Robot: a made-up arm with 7 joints.
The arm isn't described. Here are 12 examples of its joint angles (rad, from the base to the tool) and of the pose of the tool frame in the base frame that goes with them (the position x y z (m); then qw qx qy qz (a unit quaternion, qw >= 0)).
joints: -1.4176 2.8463 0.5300 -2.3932 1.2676 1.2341 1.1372
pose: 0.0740 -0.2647 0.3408 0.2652 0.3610 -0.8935 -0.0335
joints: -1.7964 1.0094 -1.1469 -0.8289 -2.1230 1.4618 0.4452
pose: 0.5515 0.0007 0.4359 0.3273 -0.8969 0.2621 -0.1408
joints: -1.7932 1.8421 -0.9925 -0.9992 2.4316 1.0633 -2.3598
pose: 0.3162 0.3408 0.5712 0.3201 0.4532 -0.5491 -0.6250
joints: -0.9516 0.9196 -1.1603 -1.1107 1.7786 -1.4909 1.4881
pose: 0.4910 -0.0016 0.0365 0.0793 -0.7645 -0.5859 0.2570
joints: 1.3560 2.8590 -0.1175 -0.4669 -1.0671 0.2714 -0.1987
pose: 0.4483 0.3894 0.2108 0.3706 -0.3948 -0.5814 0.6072
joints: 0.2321 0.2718 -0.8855 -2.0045 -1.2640 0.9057 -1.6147
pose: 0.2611 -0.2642 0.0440 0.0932 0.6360 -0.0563 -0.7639
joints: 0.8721 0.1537 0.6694 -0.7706 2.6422 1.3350 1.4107
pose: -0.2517 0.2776 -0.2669 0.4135 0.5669 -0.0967 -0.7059
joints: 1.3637 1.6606 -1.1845 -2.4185 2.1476 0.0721 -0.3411
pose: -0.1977 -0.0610 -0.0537 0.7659 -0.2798 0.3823 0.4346
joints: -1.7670 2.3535 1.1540 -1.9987 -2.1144 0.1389 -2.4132
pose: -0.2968 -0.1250 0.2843 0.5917 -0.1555 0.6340 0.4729
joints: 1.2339 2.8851 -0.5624 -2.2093 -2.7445 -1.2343 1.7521
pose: 0.0372 0.2848 -0.0315 0.2014 0.0781 -0.6611 0.7185
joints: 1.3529 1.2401 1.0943 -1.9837 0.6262 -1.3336 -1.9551
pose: 0.2726 0.2797 0.2023 0.2619 -0.7760 0.3562 0.4499
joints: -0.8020 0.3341 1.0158 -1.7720 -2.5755 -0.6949 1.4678
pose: 0.3152 0.2946 0.3051 0.5173 0.5488 -0.6467 -0.1142
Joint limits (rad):
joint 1: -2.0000..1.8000
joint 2: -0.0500..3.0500
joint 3: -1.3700..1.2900
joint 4: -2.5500..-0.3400
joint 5: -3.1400..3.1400
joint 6: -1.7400..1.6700
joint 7: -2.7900..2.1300
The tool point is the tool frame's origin. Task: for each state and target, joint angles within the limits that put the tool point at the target. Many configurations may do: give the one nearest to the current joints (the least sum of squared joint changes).
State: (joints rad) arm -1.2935 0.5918 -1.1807 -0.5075 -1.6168 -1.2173 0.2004
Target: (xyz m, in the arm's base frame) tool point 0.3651 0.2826 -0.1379
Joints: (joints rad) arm -0.6303 1.2159 -1.3700 -0.8809 -1.5413 -1.2926 0.5546
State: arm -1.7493 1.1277 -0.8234 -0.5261 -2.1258 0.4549 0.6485
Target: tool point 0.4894 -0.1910 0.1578
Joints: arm -1.3657 0.9234 -1.1746 -1.5159 -2.0024 0.3281 0.5493
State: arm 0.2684 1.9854 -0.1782 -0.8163 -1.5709 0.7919 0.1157
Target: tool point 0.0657 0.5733 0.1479
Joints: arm 0.7146 2.1830 -0.9054 -0.8548 -1.5272 0.6889 -0.0298
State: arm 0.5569 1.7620 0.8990 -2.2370 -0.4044 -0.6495 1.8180
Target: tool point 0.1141 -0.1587 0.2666
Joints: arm 0.1710 1.9519 1.2900 -2.5500 -0.2255 -0.6076 1.8909
